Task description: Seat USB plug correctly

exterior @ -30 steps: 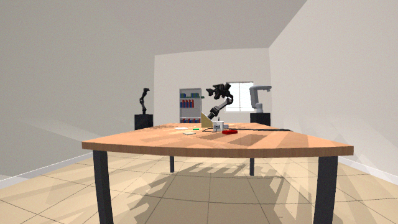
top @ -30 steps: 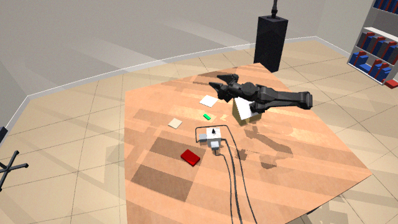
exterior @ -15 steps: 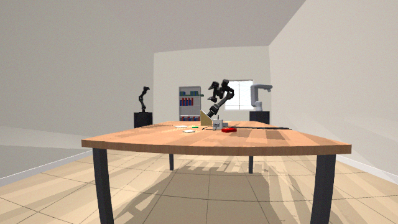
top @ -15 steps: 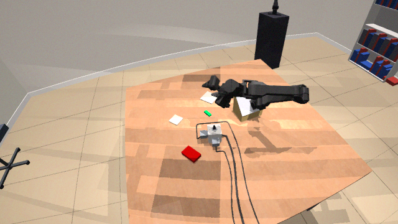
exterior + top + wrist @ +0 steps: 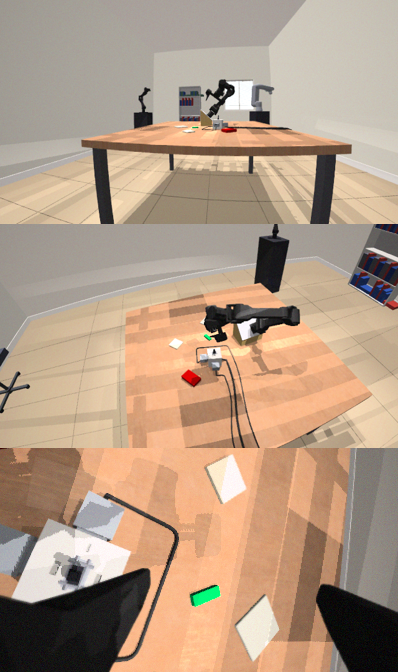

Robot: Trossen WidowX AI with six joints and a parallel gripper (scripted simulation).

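Now: gripper tip 7 cm to the right of the black USB plug and 12 cm above it. The rest, counted from my gripper tip: green piece 6 cm behind, 13 cm to the right, 21 cm below; red block 16 cm ahead, 12 cm to the left, 20 cm below; USB socket 1 cm behind, 7 cm to the left, 14 cm below.
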